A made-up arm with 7 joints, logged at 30 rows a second.
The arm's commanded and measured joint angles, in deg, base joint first. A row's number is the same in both.
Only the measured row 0 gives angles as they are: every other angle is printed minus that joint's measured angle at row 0.
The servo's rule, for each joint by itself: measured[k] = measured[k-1] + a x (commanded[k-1-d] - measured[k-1]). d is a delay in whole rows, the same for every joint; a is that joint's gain. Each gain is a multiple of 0.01, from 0.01 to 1. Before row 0 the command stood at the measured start. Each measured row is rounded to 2 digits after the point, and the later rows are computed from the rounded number. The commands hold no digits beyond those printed.
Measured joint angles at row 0:
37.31, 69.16, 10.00, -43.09, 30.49, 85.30, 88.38
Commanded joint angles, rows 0 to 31:
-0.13, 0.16, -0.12, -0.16, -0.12, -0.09, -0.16
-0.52, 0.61, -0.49, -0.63, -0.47, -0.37, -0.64
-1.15, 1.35, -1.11, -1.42, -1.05, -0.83, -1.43
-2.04, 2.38, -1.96, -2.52, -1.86, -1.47, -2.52
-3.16, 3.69, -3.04, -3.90, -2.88, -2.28, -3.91
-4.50, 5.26, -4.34, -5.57, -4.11, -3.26, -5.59
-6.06, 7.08, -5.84, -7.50, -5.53, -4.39, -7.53
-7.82, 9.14, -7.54, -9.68, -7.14, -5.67, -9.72
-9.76, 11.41, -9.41, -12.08, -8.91, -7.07, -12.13
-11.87, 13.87, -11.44, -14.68, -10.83, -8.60, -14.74
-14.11, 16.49, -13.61, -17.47, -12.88, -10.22, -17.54
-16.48, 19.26, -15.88, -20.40, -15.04, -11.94, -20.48
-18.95, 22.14, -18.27, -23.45, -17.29, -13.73, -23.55
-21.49, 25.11, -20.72, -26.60, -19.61, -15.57, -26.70
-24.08, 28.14, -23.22, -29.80, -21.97, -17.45, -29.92
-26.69, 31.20, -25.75, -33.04, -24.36, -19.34, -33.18
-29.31, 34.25, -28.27, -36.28, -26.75, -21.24, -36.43
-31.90, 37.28, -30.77, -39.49, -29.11, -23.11, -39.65
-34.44, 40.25, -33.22, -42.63, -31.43, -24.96, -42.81
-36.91, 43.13, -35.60, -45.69, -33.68, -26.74, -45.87
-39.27, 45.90, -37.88, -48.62, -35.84, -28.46, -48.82
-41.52, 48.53, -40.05, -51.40, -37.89, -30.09, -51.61
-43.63, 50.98, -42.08, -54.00, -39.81, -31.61, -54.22
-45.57, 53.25, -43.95, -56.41, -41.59, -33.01, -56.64
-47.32, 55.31, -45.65, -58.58, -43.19, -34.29, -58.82
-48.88, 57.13, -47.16, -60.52, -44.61, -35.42, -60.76
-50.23, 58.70, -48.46, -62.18, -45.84, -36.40, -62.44
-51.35, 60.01, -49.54, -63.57, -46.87, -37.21, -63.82
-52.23, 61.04, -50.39, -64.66, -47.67, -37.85, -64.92
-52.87, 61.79, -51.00, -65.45, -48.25, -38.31, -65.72
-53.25, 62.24, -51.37, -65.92, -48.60, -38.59, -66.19
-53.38, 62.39, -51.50, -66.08, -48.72, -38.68, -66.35
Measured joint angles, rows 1 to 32:
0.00, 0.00, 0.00, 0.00, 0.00, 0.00, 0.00
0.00, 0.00, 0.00, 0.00, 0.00, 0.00, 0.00
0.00, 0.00, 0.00, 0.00, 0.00, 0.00, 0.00
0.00, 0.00, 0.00, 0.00, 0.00, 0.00, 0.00
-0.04, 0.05, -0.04, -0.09, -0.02, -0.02, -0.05
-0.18, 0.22, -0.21, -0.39, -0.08, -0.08, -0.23
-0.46, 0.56, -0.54, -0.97, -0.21, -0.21, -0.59
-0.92, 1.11, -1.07, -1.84, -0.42, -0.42, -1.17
-1.57, 1.88, -1.80, -2.99, -0.74, -0.74, -1.99
-2.42, 2.89, -2.74, -4.43, -1.18, -1.17, -3.07
-3.48, 4.15, -3.89, -6.15, -1.75, -1.72, -4.41
-4.74, 5.65, -5.24, -8.13, -2.45, -2.39, -6.00
-6.20, 7.38, -6.78, -10.34, -3.29, -3.19, -7.84
-7.84, 9.33, -8.50, -12.77, -4.27, -4.11, -9.91
-9.66, 11.48, -10.39, -15.40, -5.39, -5.15, -12.20
-11.64, 13.81, -12.42, -18.20, -6.64, -6.30, -14.68
-13.76, 16.31, -14.58, -21.14, -8.02, -7.56, -17.34
-16.00, 18.95, -16.85, -24.20, -9.53, -8.92, -20.15
-18.34, 21.71, -19.21, -27.34, -11.15, -10.37, -23.08
-20.76, 24.56, -21.63, -30.53, -12.87, -11.89, -26.11
-23.24, 27.47, -24.09, -33.75, -14.67, -13.48, -29.21
-25.75, 30.41, -26.56, -36.96, -16.55, -15.12, -32.34
-28.27, 33.36, -29.02, -40.14, -18.48, -16.79, -35.48
-30.78, 36.29, -31.45, -43.25, -20.46, -18.48, -38.60
-33.24, 39.17, -33.83, -46.26, -22.46, -20.18, -41.67
-35.64, 41.98, -36.13, -49.14, -24.47, -21.86, -44.65
-37.96, 44.68, -38.33, -51.86, -26.46, -23.52, -47.52
-40.17, 47.25, -40.41, -54.41, -28.43, -25.13, -50.26
-42.24, 49.67, -42.35, -56.75, -30.35, -26.69, -52.83
-44.17, 51.91, -44.13, -58.86, -32.20, -28.17, -55.21
-45.93, 53.95, -45.73, -60.72, -33.97, -29.57, -57.38
-47.50, 55.77, -47.14, -62.32, -35.65, -30.87, -59.31
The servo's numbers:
d 4
a 0.29 0.30 0.37 0.56 0.13 0.17 0.30

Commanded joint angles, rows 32 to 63:
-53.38, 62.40, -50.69, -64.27, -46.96, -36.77, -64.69
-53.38, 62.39, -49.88, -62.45, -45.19, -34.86, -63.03
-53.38, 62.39, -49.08, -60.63, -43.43, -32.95, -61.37
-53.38, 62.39, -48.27, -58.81, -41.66, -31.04, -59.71
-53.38, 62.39, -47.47, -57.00, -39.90, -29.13, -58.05
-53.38, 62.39, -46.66, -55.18, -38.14, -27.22, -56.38
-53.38, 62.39, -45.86, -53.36, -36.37, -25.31, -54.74
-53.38, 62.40, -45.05, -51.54, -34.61, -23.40, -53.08
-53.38, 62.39, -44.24, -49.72, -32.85, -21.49, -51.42
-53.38, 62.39, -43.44, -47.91, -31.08, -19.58, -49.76
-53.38, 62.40, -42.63, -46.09, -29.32, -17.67, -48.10
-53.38, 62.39, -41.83, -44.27, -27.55, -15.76, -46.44
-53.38, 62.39, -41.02, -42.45, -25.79, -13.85, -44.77
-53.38, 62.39, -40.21, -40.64, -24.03, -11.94, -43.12
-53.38, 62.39, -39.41, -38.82, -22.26, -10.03, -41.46
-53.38, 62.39, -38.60, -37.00, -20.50, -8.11, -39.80
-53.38, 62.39, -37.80, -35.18, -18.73, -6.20, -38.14
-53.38, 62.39, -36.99, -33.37, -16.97, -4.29, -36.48
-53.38, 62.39, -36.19, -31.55, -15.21, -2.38, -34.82
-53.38, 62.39, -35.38, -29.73, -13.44, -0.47, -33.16
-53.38, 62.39, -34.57, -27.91, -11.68, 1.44, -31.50
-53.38, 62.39, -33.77, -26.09, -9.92, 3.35, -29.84
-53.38, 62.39, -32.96, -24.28, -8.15, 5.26, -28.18
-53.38, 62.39, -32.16, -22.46, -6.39, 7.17, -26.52
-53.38, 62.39, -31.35, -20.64, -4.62, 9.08, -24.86
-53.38, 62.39, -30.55, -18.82, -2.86, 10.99, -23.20
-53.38, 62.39, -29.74, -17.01, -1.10, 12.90, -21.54
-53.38, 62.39, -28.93, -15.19, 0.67, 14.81, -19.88
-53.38, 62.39, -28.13, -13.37, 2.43, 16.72, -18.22
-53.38, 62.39, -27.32, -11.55, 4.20, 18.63, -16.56
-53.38, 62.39, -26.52, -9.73, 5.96, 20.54, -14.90
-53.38, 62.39, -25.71, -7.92, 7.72, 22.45, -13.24
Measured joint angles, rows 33 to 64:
-48.87, 57.35, -48.34, -63.63, -37.21, -32.06, -60.99
-50.03, 58.68, -49.32, -64.65, -38.65, -33.12, -62.41
-50.96, 59.75, -50.08, -65.36, -39.94, -34.05, -63.54
-51.66, 60.54, -50.61, -65.76, -41.08, -34.84, -64.38
-52.16, 61.10, -50.64, -64.93, -41.84, -35.17, -64.47
-52.51, 61.49, -50.36, -63.54, -42.28, -35.12, -64.04
-52.76, 61.76, -49.89, -61.91, -42.43, -34.75, -63.24
-52.94, 61.95, -49.29, -60.17, -42.33, -34.12, -62.18
-53.07, 62.08, -48.62, -58.39, -42.01, -33.27, -60.94
-53.16, 62.17, -47.89, -56.59, -41.51, -32.24, -59.57
-53.22, 62.24, -47.14, -54.78, -40.84, -31.06, -58.12
-53.27, 62.29, -46.37, -52.97, -40.03, -29.76, -56.61
-53.30, 62.32, -45.58, -51.15, -39.10, -28.35, -55.05
-53.32, 62.34, -44.79, -49.34, -38.06, -26.86, -53.46
-53.34, 62.36, -43.99, -47.52, -36.92, -25.30, -51.85
-53.35, 62.37, -43.19, -45.70, -35.70, -23.68, -50.23
-53.36, 62.38, -42.39, -43.88, -34.41, -22.01, -48.59
-53.37, 62.38, -41.58, -42.07, -33.06, -20.30, -46.95
-53.37, 62.38, -40.78, -40.25, -31.66, -18.55, -45.30
-53.37, 62.38, -39.97, -38.43, -30.21, -16.78, -43.65
-53.37, 62.38, -39.17, -36.61, -28.72, -14.98, -42.00
-53.37, 62.38, -38.36, -34.80, -27.19, -13.16, -40.34
-53.37, 62.38, -37.56, -32.98, -25.63, -11.33, -38.68
-53.37, 62.38, -36.75, -31.16, -24.05, -9.48, -37.02
-53.37, 62.38, -35.94, -29.34, -22.44, -7.62, -35.36
-53.37, 62.38, -35.14, -27.52, -20.81, -5.76, -33.70
-53.37, 62.38, -34.33, -25.71, -19.16, -3.89, -32.04
-53.37, 62.38, -33.53, -23.89, -17.50, -2.01, -30.38
-53.37, 62.38, -32.72, -22.07, -15.83, -0.12, -28.72
-53.37, 62.38, -31.92, -20.25, -14.14, 1.77, -27.06
-53.37, 62.38, -31.11, -18.44, -12.44, 3.66, -25.40
-53.37, 62.38, -30.30, -16.62, -10.74, 5.56, -23.74

